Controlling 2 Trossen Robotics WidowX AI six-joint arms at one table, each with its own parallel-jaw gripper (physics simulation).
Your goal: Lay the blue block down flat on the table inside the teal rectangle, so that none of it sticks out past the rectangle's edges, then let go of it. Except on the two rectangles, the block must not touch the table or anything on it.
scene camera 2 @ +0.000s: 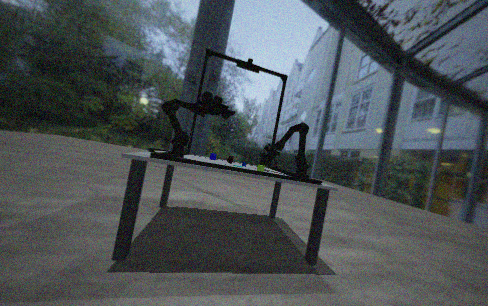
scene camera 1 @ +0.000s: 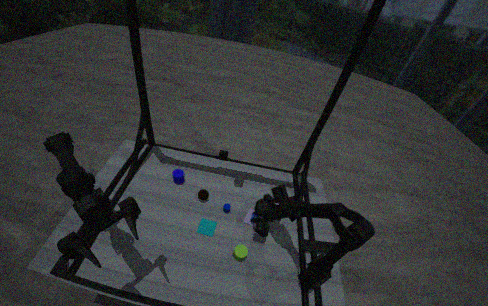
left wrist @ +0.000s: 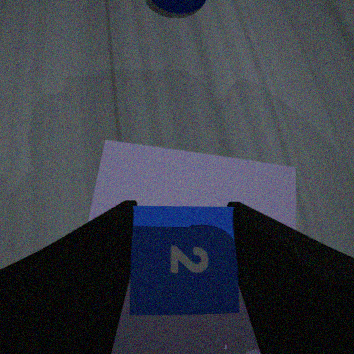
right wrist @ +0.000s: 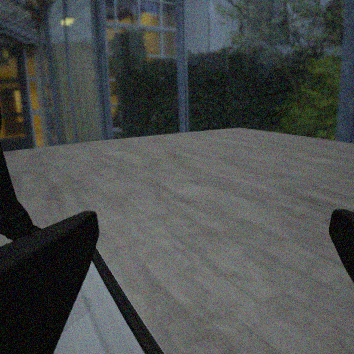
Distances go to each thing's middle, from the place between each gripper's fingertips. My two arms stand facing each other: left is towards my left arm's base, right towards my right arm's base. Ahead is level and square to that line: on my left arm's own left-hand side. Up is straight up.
Now: the lilac rectangle [left wrist: 151, 175] 1 cm to the left of my left hand and 1 cm below it.
I see the lilac rectangle 38 cm behind my right hand, 31 cm to the left of it and 34 cm below it.
